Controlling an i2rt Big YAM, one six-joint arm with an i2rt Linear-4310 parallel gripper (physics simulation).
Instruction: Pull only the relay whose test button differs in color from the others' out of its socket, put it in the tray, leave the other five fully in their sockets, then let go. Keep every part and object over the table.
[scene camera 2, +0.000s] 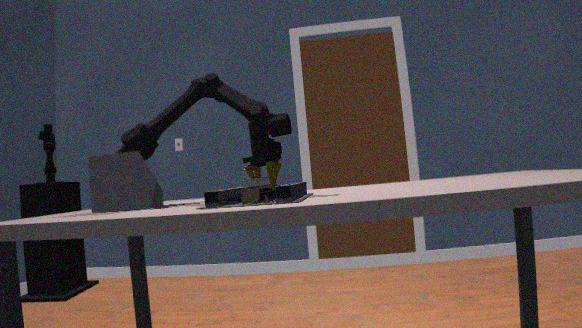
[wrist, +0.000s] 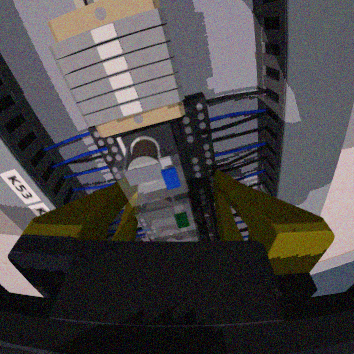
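Pixels of known places: gripper, fingertip midpoint: (scene camera 2: 266, 188) (wrist: 177, 178); arm's base, link origin: (scene camera 2: 119, 170).
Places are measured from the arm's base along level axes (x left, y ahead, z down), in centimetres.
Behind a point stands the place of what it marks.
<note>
The relay with the green test button (wrist: 182, 220) {y 50.0, x -8.1, z 6.3 cm} sits in the socket row in the wrist view, its lower part hidden by the gripper body. The neighbouring relay with a blue button (wrist: 170, 178) {y 50.6, x -5.3, z 6.3 cm} sits in the row just above it in that view. The other relays are hidden behind the gripper. My gripper (scene camera 2: 265, 183) {y 49.9, x -8.2, z 9.9 cm} (wrist: 177, 178) {y 49.9, x -8.2, z 9.9 cm} points down low over the panel, its yellow fingers part open on either side of the relay row, holding nothing. Whether the fingertips touch a relay cannot be told. The tray cannot be made out in either view.
Grey terminal blocks (wrist: 116, 70) {y 50.2, x -0.9, z 8.6 cm} with tan end plates stand beside the relay row. Black slotted wire ducts (wrist: 272, 75) {y 57.3, x -4.6, z 11.1 cm} flank it, with blue and black wires running to the sockets. In the scene view the panel (scene camera 2: 220, 198) {y 39.0, x -21.4, z 11.0 cm} lies on the white table (scene camera 2: 425, 186) {y 96.9, x -11.9, z 13.3 cm}.
</note>
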